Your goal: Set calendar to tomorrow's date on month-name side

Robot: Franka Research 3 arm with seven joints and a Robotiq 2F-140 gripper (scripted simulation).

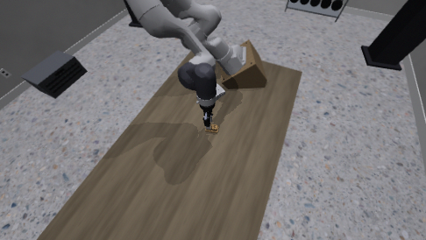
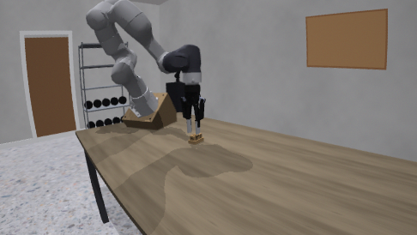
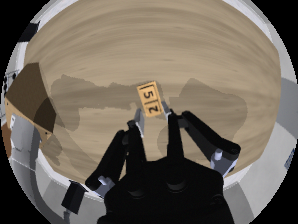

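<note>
My hand is 60 mm above the cube. From my hand the other things lie so: tray (70 mm below, 20 mm to the left).
</note>
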